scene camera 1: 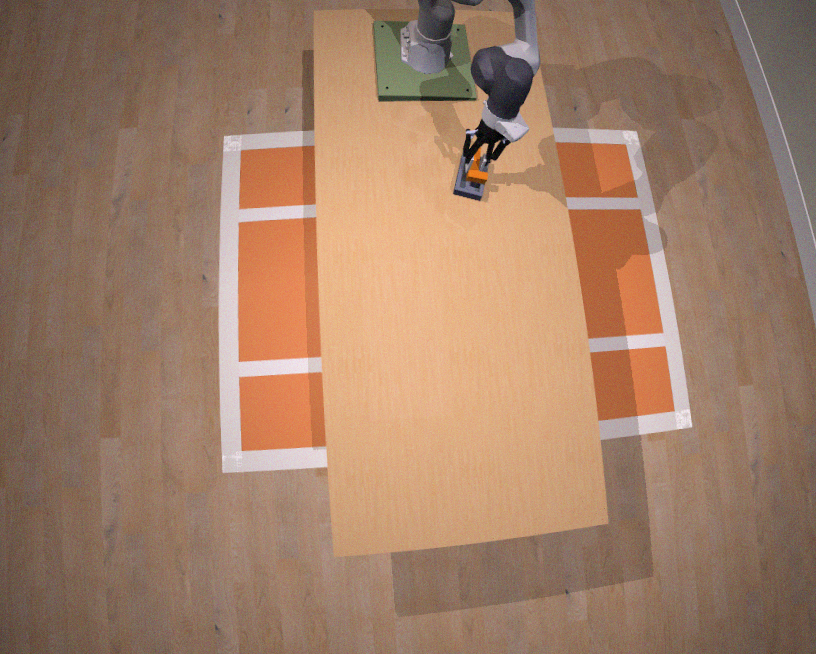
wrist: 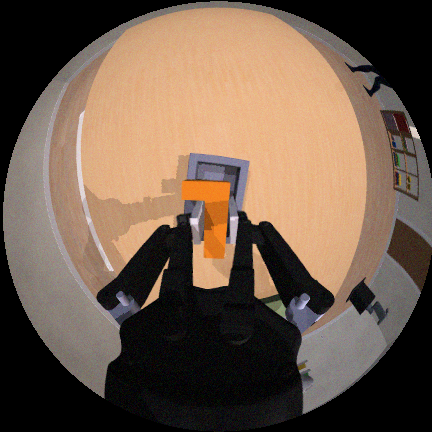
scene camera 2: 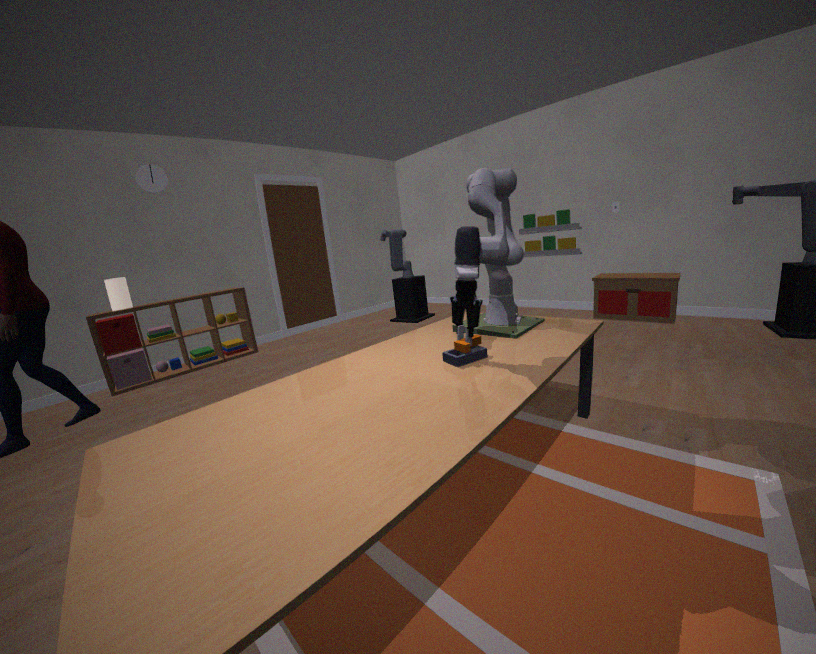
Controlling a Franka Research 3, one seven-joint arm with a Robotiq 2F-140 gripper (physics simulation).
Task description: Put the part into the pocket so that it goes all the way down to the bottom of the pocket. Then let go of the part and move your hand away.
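Observation:
The orange L-shaped part [scene camera 1: 476, 175] [scene camera 2: 462, 346] [wrist: 206, 190] is held above the dark grey-blue block [scene camera 1: 467, 193] [scene camera 2: 465, 357] [wrist: 243, 176] with the pocket. In the wrist view the part's crossbar overlaps the block's left rim, and its stem reaches past the block's near end. The far end of the pocket shows beyond the crossbar; the rest is hidden by the part and fingers. My gripper [scene camera 1: 477, 163] [scene camera 2: 465, 333] [wrist: 216, 206] is shut on the part's stem, one pad on each side. The exact height of the part over the rim is hard to tell.
The block stands on the long wooden table [scene camera 1: 449, 340] [scene camera 2: 306, 436], near the green base plate [scene camera 1: 422, 87] [scene camera 2: 512, 329] of the arm. The table's right edge in scene camera 1 lies some way to the right of the block. A shelf unit stands by the wall.

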